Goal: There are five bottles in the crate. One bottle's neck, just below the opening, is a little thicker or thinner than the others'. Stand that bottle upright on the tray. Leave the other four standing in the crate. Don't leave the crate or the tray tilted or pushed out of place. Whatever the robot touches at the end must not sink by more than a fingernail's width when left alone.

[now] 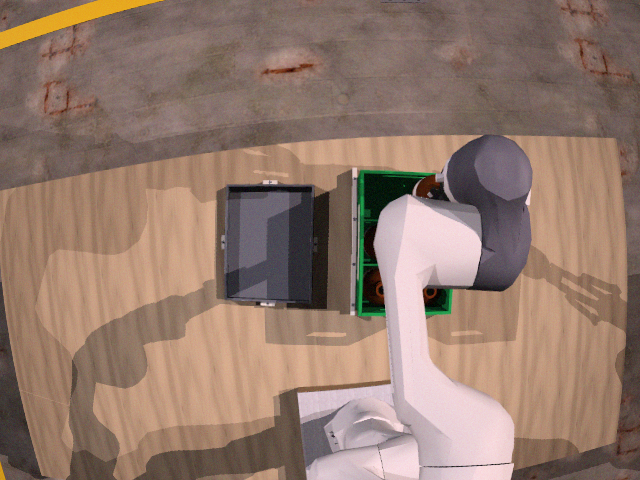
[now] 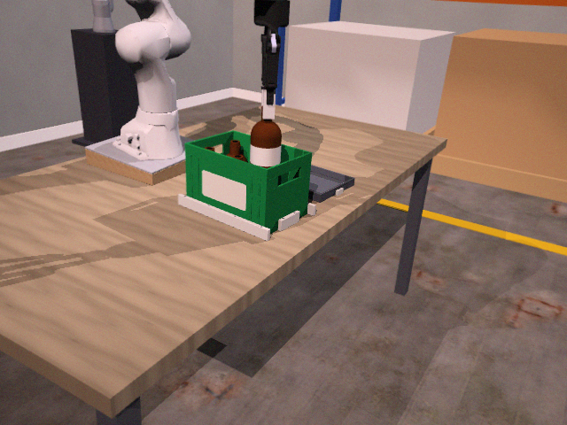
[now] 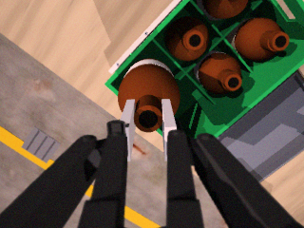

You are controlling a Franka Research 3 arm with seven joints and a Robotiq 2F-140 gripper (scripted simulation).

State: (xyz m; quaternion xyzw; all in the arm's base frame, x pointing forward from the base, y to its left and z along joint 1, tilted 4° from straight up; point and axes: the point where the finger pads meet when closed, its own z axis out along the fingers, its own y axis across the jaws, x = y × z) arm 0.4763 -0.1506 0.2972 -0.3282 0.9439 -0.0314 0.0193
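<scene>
My gripper is now 9 cm above the brown bottle. Round my hand: dark grey tray: 6 cm behind, 33 cm to the left, 30 cm below; green crate: 9 cm behind, 5 cm to the left, 23 cm below.
</scene>
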